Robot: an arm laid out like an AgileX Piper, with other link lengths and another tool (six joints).
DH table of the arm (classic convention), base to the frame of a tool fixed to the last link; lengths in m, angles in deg. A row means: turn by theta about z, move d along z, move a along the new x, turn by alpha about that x. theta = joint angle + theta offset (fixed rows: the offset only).
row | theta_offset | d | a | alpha
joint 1 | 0 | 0.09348 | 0 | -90
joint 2 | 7.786 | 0 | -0.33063 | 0
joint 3 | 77.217 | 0 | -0.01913 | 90
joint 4 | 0 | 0.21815 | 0 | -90
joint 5 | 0 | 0 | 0 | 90
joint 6 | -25.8 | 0.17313 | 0.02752 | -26.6
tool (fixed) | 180 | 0.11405 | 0 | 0
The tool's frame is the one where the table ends.
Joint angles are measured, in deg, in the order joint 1, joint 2, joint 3, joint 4, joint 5, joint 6. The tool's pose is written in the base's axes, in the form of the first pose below.
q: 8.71, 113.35, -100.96, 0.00, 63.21, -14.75
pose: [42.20, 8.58, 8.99], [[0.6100, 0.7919, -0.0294], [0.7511, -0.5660, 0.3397], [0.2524, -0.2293, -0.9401]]
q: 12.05, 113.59, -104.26, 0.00, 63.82, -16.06
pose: [42.90, 11.17, 10.27], [[0.5367, 0.8436, -0.0154], [0.7969, -0.5009, 0.3377], [0.2772, -0.1936, -0.9411]]
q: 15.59, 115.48, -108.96, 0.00, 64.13, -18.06
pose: [44.12, 14.15, 10.98], [[0.4465, 0.8948, -0.0040], [0.8440, -0.4197, 0.3341], [0.2973, -0.1525, -0.9425]]
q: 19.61, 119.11, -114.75, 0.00, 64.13, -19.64
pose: [45.55, 17.95, 10.84], [[0.3523, 0.9359, 0.0015], [0.8819, -0.3326, 0.3341], [0.3132, -0.1163, -0.9425]]
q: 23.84, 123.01, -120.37, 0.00, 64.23, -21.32
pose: [46.37, 22.08, 10.28], [[0.2527, 0.9675, -0.0023], [0.9128, -0.2377, 0.3321], [0.3208, -0.0860, -0.9432]]
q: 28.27, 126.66, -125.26, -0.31, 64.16, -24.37
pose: [46.53, 26.17, 9.47], [[0.1271, 0.9918, -0.0100], [0.9420, -0.1175, 0.3144], [0.3106, -0.0494, -0.9492]]
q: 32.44, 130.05, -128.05, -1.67, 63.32, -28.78
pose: [46.30, 29.34, 7.83], [[-0.0150, 0.9997, -0.0177], [0.9646, 0.0191, 0.2629], [0.2631, -0.0131, -0.9647]]
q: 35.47, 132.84, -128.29, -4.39, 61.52, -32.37
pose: [46.27, 30.87, 5.58], [[-0.1264, 0.9919, -0.0125], [0.9737, 0.1265, 0.1893], [0.1893, 0.0117, -0.9818]]
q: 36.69, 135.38, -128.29, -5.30, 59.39, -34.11
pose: [46.57, 31.85, 3.44], [[-0.1780, 0.9840, -0.0113], [0.9712, 0.1775, 0.1589], [0.1584, 0.0173, -0.9872]]
